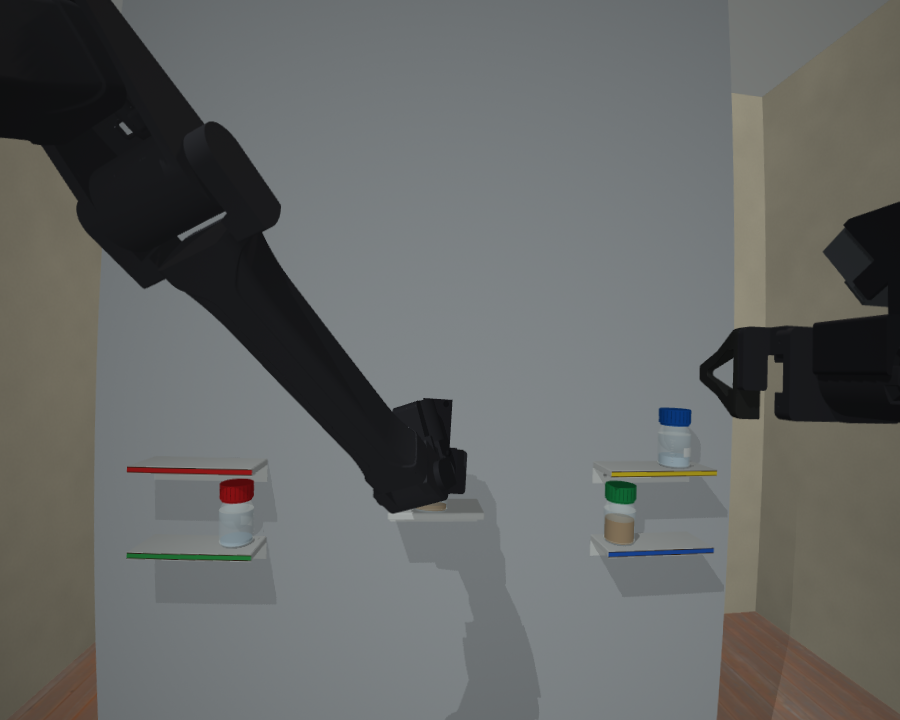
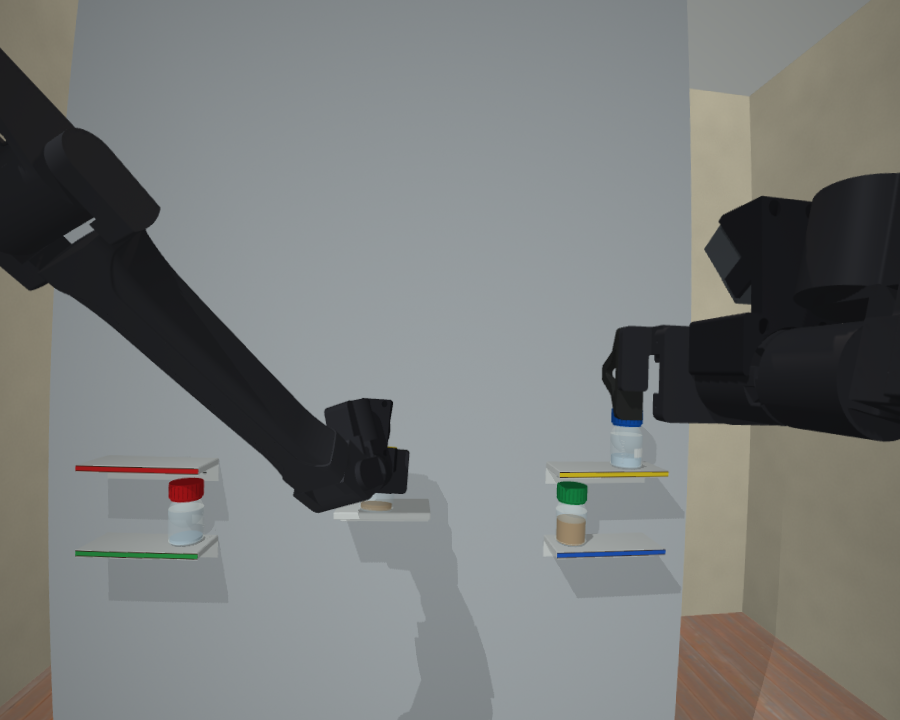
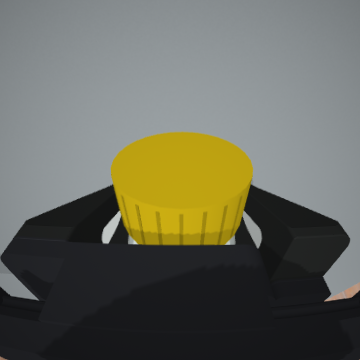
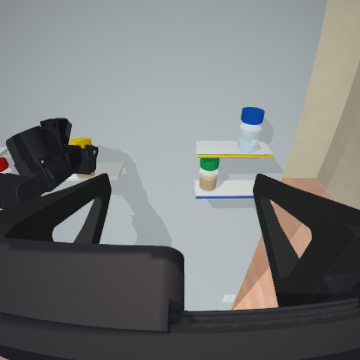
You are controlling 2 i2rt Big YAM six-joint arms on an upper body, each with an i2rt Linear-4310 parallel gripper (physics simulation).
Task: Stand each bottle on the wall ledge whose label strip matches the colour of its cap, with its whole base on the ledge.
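Places are measured from the left arm's base along level axes (x back, y left, z down), in metres.
Pixels of known places: left gripper, fingertip midpoint: (image 4: 88,148); right gripper, fingertip midpoint: (image 1: 748,374) (image 2: 654,374) (image 4: 181,181).
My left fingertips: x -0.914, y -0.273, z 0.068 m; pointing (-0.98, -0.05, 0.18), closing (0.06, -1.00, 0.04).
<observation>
For each thing: its top centre in the pictures, then the offset to it from my left fingertips. "*": a spot on its surface instead.
- yellow-capped bottle, middle of its top: (image 3: 173,165) (image 1: 433,444) (image 2: 379,444) (image 4: 77,139) dx +0.038, dy +0.003, dz -0.047 m
- middle ledge, surface spot: (image 1: 469,512) (image 2: 415,512) * dx +0.043, dy -0.060, dz +0.065 m
- red-capped bottle, middle of its top: (image 1: 237,482) (image 2: 186,481) dx +0.001, dy +0.335, dz +0.030 m
- green-strip ledge, middle of its top: (image 1: 200,543) (image 2: 150,542) dx +0.006, dy +0.395, dz +0.135 m
- blue-capped bottle, middle of its top: (image 2: 627,409) (image 1: 675,409) (image 4: 252,109) dx +0.014, dy -0.440, dz -0.110 m
- yellow-strip ledge, middle of its top: (image 2: 605,466) (image 1: 653,465) (image 4: 232,146) dx +0.006, dy -0.405, dz -0.005 m
- green-capped bottle, middle of its top: (image 2: 572,485) (image 1: 620,484) (image 4: 209,157) dx +0.004, dy -0.344, dz +0.030 m
- blue-strip ledge, middle of its top: (image 2: 602,541) (image 1: 650,540) (image 4: 226,186) dx +0.006, dy -0.405, dz +0.135 m
- red-strip ledge, middle of its top: (image 1: 200,462) (image 2: 150,461) dx +0.006, dy +0.395, dz -0.005 m
My left gripper (image 1: 450,472) (image 3: 181,180) is shut on the yellow-capped bottle (image 1: 431,507) (image 2: 376,506) (image 3: 181,170) (image 4: 81,142), upright at the middle ledge (image 1: 469,512) (image 2: 416,512); base contact is unclear. The red-capped bottle (image 1: 236,518) (image 2: 186,518) stands on the green-strip ledge (image 1: 172,548). The blue-capped bottle (image 1: 674,442) (image 4: 250,132) stands on the yellow-strip ledge (image 1: 638,469) (image 4: 215,148). The green-capped bottle (image 1: 619,518) (image 4: 208,177) stands on the blue-strip ledge (image 1: 671,545) (image 4: 232,189). My right gripper (image 1: 705,373) (image 4: 181,181) is open, apart from the bottles.
The red-strip ledge (image 1: 191,464) (image 2: 138,463) bears no bottle and lies above the green-strip ledge. The yellow-strip ledge lies above the blue-strip ledge. The left forearm (image 1: 300,352) (image 2: 217,352) crosses in front of the grey wall (image 1: 480,225).
</observation>
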